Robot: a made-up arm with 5 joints.
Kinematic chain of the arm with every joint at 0, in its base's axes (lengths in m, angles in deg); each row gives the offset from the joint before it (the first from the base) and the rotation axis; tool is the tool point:
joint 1: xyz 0 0 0.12 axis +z
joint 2: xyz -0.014 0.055 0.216 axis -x
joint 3: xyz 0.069 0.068 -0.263 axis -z
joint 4: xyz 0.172 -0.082 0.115 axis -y
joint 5: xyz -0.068 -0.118 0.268 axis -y
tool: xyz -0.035 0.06 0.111
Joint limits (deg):
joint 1: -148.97..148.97
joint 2: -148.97..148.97
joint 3: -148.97..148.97
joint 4: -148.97..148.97
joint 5: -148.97..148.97
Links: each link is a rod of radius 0.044 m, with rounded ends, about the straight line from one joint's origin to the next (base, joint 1, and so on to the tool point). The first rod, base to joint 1, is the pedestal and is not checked.
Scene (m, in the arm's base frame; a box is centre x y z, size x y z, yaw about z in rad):
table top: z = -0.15
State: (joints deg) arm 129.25 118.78 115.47 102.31 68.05
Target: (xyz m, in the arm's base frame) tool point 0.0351 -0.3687 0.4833
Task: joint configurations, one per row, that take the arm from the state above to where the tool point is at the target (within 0.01 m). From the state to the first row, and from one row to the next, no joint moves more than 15 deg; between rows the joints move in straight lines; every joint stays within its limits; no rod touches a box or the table.
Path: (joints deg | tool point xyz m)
1: 131.04 117.65 115.31 88.65 62.81 | 0.2709 0.2089 0.2771
2: 132.84 116.52 115.16 75.00 57.58 | 0.2122 0.1932 0.1998
3: 134.63 115.39 115.00 61.34 52.34 | 0.1466 0.1526 0.1378
4: 136.42 114.27 114.84 47.69 47.10 | 0.0807 0.0898 0.0973
5: 138.21 113.14 114.69 34.03 41.86 | 0.0214 0.0099 0.0825
6: 140.01 112.01 114.53 20.37 36.63 | -0.0251 -0.0797 0.0956
7: 141.80 110.88 114.37 6.72 31.39 | -0.0538 -0.1703 0.1363
8: 143.59 109.75 114.22 -6.94 26.15 | -0.0617 -0.2527 0.2015
9: 145.38 108.62 114.06 -20.59 20.91 | -0.0482 -0.3178 0.2861
10: 147.18 107.49 113.90 -34.25 15.68 | -0.0146 -0.3583 0.3829
11: 148.97 106.37 113.75 -47.91 10.44 | 0.0351 -0.3687 0.4833

